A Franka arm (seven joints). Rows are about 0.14 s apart.
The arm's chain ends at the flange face. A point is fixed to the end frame.
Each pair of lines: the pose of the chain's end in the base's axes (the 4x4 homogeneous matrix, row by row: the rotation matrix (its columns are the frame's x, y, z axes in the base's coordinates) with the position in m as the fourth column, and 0 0 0 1 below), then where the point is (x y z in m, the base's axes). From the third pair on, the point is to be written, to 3 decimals.
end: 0.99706, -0.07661, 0.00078, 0.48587; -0.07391, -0.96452, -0.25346, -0.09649; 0.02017, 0.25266, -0.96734, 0.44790; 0, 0, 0, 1
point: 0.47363 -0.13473 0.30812
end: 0.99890, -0.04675, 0.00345, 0.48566; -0.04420, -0.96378, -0.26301, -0.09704; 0.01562, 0.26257, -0.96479, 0.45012; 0, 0, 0, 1
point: 0.47386 -0.13702 0.31079
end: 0.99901, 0.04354, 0.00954, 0.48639; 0.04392, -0.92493, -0.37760, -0.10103; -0.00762, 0.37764, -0.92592, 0.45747; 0, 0, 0, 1
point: 0.476 -0.159 0.324
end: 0.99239, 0.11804, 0.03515, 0.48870; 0.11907, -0.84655, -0.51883, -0.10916; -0.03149, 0.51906, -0.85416, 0.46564; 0, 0, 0, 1
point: 0.482 -0.188 0.344
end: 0.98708, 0.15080, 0.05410, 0.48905; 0.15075, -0.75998, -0.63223, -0.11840; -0.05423, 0.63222, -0.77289, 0.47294; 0, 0, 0, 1
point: 0.485 -0.214 0.363
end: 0.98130, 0.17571, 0.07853, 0.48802; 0.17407, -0.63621, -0.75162, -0.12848; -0.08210, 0.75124, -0.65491, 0.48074; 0, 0, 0, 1
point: 0.488 -0.241 0.389
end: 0.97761, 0.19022, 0.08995, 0.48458; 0.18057, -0.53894, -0.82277, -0.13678; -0.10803, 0.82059, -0.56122, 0.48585; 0, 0, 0, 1
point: 0.486 -0.260 0.408
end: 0.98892, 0.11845, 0.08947, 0.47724; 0.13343, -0.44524, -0.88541, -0.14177; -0.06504, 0.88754, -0.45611, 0.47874; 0, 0, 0, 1
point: 0.478 -0.273 0.416
